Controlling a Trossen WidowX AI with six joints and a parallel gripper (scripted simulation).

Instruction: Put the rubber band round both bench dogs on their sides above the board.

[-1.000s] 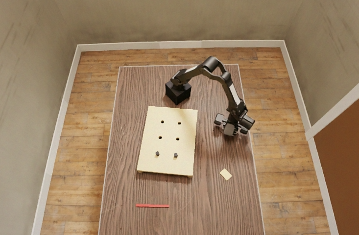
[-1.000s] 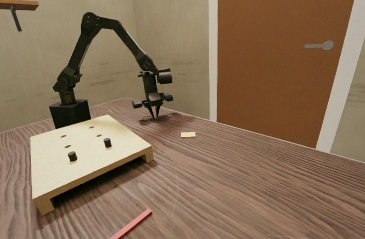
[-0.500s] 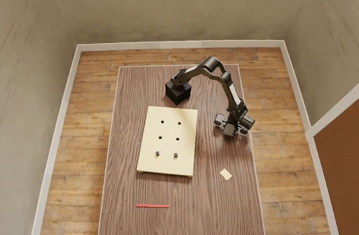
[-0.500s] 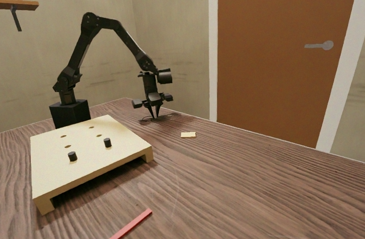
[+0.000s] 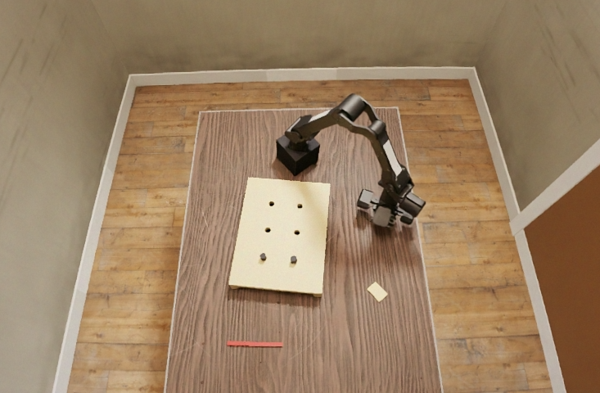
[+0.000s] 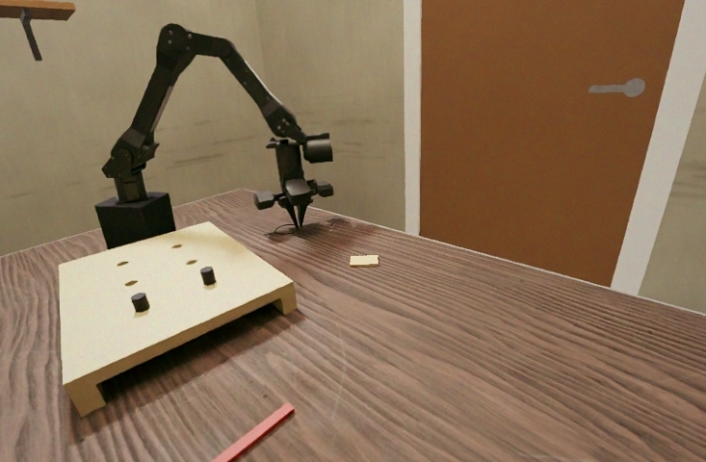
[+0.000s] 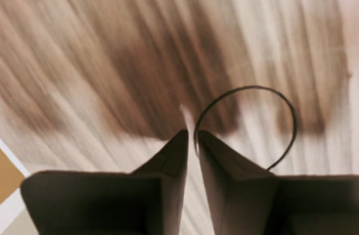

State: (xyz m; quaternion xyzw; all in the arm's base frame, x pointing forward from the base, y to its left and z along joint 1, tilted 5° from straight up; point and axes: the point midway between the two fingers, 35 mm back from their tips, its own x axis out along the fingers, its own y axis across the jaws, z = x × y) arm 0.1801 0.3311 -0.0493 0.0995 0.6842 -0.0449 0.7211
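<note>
My hand is 32 cm to the left of the cream board and 13 cm short of it. Round my hand: tan block: 26 cm ahead, 3 cm below, 1 cm to the left; then red strip: 49 cm ahead, 33 cm to the right, 3 cm below.
</note>
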